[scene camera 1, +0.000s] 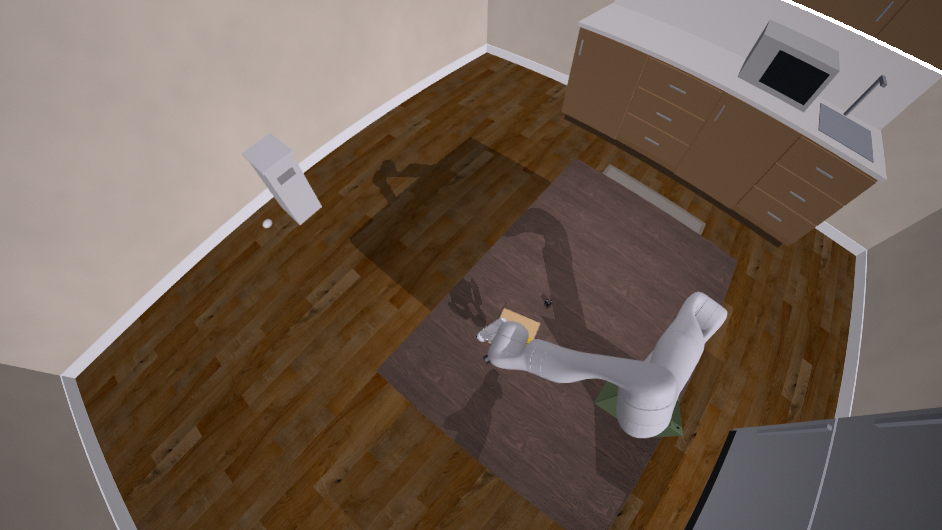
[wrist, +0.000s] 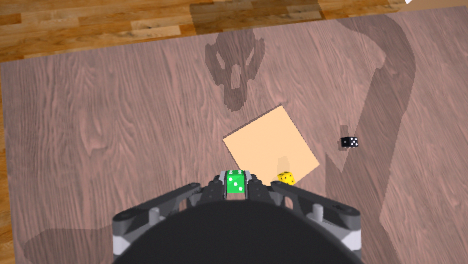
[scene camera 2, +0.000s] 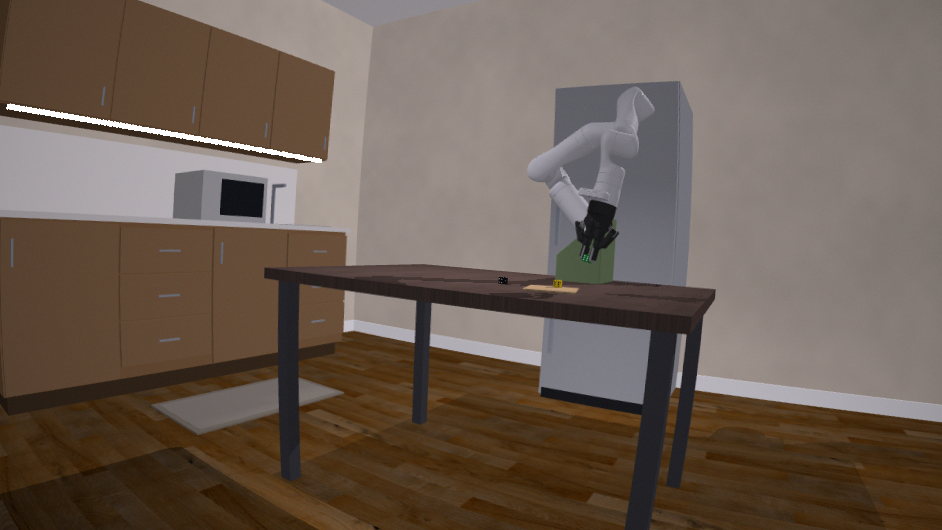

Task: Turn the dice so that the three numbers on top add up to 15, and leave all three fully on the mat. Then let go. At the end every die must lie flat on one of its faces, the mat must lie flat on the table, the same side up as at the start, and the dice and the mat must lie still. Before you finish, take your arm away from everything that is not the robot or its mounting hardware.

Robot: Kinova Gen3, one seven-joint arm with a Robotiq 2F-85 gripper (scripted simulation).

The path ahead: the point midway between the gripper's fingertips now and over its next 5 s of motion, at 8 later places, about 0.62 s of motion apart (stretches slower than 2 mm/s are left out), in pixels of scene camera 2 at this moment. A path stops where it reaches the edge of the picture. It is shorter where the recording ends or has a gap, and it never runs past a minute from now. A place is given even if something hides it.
My gripper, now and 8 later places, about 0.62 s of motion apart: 586, 261; 575, 257; 578, 249; 592, 251; 599, 256; 600, 259; 599, 261; 599, 265; 599, 267
